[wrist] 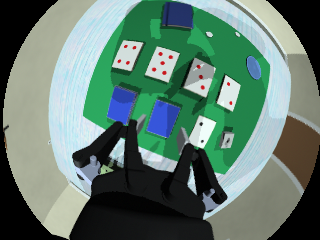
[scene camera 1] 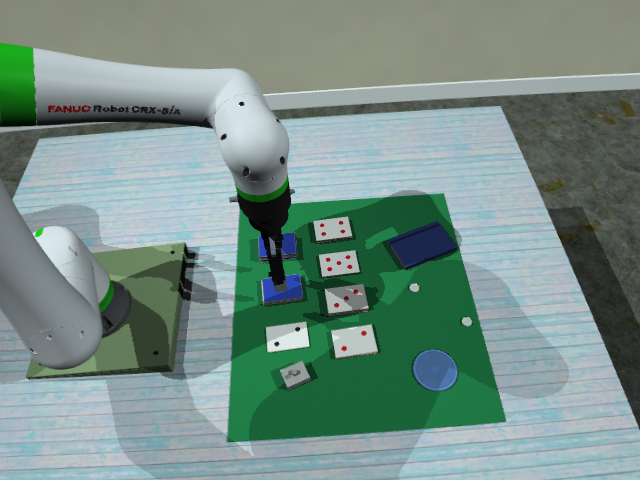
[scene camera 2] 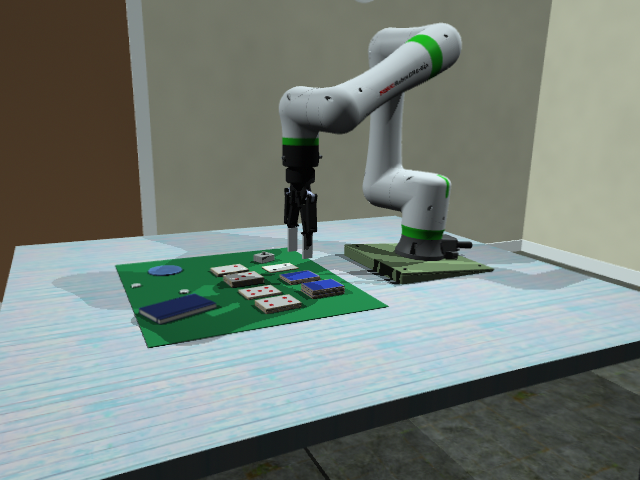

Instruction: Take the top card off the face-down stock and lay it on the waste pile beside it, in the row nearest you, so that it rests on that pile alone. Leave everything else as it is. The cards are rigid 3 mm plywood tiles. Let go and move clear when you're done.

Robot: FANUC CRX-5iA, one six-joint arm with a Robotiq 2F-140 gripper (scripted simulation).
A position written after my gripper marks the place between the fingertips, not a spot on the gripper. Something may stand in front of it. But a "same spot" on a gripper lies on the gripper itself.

Scene:
my gripper: wrist; scene camera 1 279, 274; scene camera 2
same spot on my gripper: (wrist: 88, 161) = (scene camera 2: 306, 198)

